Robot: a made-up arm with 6 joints.
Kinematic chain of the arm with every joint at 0, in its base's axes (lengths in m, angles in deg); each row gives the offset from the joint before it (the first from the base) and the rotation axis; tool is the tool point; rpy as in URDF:
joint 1: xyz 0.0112 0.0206 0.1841 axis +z
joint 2: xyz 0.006 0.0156 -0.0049 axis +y
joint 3: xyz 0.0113 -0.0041 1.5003 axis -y
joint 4: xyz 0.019 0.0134 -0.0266 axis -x
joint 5: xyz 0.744 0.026 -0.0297 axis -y
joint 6: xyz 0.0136 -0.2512 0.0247 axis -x
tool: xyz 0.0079 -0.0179 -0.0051 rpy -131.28 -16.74 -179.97
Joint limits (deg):
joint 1: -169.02..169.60
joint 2: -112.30..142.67
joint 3: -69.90..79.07
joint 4: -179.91..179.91
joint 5: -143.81..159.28
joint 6: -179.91..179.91
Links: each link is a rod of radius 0.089 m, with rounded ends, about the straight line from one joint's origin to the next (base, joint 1, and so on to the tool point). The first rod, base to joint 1, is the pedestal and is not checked.
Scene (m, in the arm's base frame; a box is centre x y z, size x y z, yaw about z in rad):
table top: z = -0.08
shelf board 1: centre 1 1.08 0.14 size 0.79 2.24 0.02 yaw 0.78
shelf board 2: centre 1 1.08 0.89 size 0.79 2.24 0.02 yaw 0.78
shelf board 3: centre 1 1.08 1.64 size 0.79 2.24 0.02 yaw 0.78
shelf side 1: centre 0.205 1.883 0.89 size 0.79 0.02 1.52 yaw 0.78
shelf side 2: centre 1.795 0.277 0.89 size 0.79 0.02 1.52 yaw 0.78
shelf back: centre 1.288 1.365 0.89 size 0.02 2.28 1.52 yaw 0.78
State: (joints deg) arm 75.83 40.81 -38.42 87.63 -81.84 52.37
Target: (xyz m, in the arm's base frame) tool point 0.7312 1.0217 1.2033
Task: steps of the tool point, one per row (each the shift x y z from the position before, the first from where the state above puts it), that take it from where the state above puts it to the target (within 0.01 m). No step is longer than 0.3 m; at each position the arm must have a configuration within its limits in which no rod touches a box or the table.
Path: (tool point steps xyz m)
1: -0.1687 -0.1370 -0.0093
2: -0.1353 -0.1638 0.0094
3: 0.1367 -0.0582 0.2168
4: 0.1057 -0.1251 0.2192
5: 0.0515 -0.1838 0.2076
6: 0.1728 0.1973 0.0171
7: 0.1962 0.1677 -0.0170

